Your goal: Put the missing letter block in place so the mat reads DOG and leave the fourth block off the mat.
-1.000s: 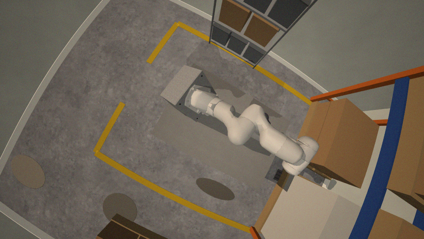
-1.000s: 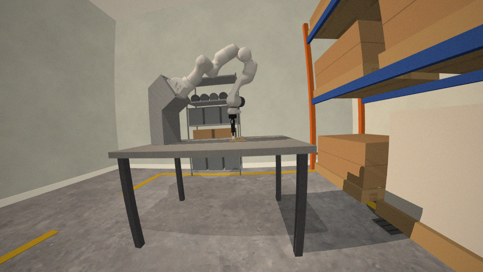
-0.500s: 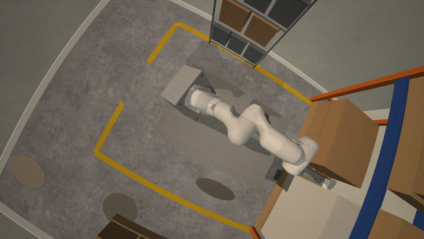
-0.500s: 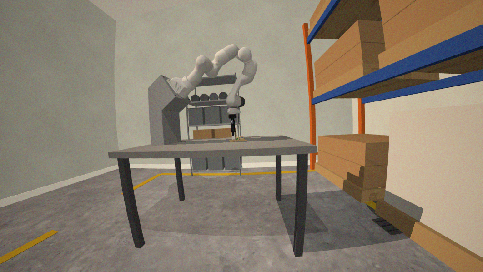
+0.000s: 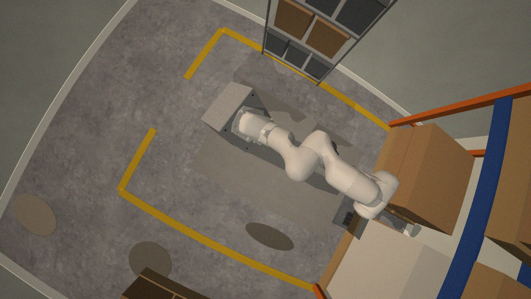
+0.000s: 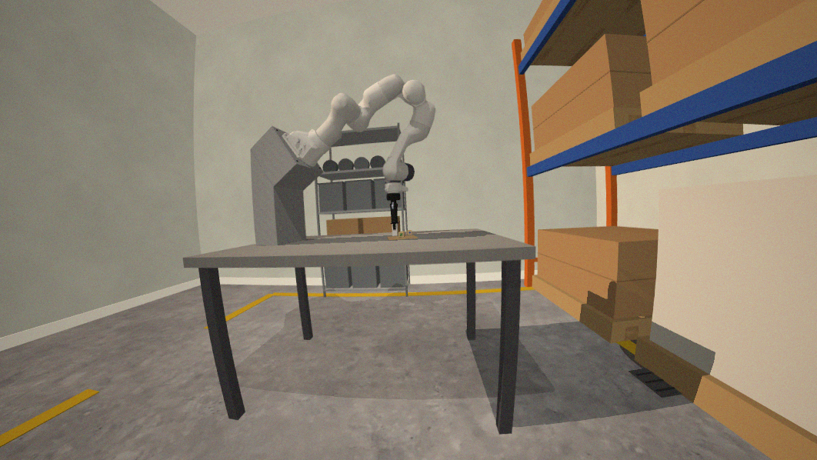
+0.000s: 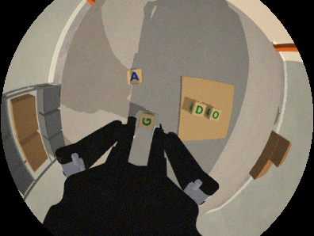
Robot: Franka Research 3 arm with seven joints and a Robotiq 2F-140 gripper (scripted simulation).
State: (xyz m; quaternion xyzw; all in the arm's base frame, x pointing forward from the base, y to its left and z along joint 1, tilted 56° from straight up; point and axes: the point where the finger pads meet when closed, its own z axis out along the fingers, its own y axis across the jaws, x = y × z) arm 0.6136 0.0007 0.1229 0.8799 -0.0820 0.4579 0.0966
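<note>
Right now my hand is 1 cm past the mat, 14 cm to the left of it and 3 cm above it.
</note>
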